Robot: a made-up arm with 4 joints. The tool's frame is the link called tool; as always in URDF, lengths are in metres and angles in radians.
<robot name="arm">
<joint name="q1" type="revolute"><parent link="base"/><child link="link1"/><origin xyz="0 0 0.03" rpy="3.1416 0 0"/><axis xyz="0 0 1"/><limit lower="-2.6" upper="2.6"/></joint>
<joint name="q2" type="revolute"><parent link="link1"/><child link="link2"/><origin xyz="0.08 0.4 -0.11" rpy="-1.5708 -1.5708 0"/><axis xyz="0 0 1"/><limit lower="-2.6" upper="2.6"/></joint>
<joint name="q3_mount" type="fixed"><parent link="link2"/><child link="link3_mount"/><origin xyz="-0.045 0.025 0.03"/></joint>
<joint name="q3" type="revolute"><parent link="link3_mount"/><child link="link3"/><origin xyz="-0.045 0.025 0.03" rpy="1.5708 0 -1.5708"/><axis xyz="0 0 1"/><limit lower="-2.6" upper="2.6"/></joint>
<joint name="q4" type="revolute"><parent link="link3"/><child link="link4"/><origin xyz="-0.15 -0.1 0.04" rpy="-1.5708 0 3.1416"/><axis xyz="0 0 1"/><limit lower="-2.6" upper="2.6"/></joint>
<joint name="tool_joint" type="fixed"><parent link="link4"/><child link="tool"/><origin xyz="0.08 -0.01 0.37" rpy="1.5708 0 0"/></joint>
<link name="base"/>
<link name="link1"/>
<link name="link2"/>
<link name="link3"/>
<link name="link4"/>
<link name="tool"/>
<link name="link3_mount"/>
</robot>
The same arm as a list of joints. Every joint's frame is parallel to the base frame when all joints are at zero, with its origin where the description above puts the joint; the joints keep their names.
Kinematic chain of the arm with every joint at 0, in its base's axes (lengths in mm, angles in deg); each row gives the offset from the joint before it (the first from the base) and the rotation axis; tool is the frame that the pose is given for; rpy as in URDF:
q1: xyz 0 0 30 axis -z
q2: xyz 80 -400 110 axis -y
q3: xyz 50 -60 90 axis +z
q4: xyz 150 100 40 axis +y
tool: xyz 80 370 10 rpy 0 0 0
Joint limits (deg, base to tool): -148.97..148.97 -148.97..148.97 -148.97..148.97 -148.97..148.97

